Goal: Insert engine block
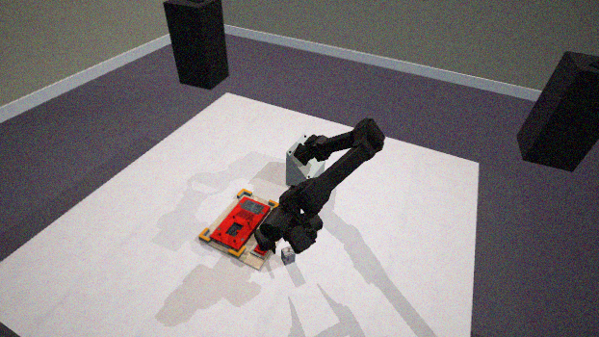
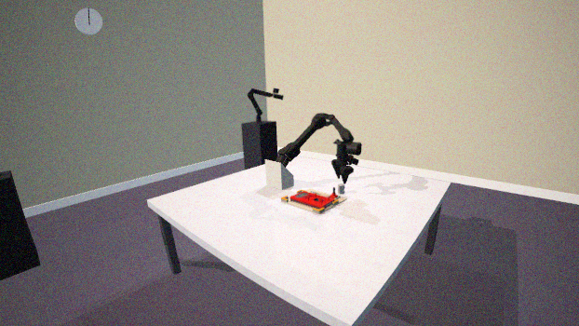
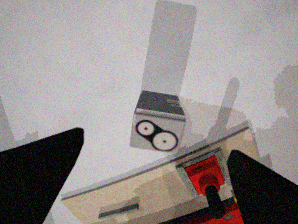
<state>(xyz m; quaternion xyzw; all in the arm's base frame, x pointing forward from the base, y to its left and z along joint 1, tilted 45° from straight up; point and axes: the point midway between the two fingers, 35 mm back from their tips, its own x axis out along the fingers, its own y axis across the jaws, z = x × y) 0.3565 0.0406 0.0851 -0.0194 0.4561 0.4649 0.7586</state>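
Now: the engine block 4 cm below my gripper tip.
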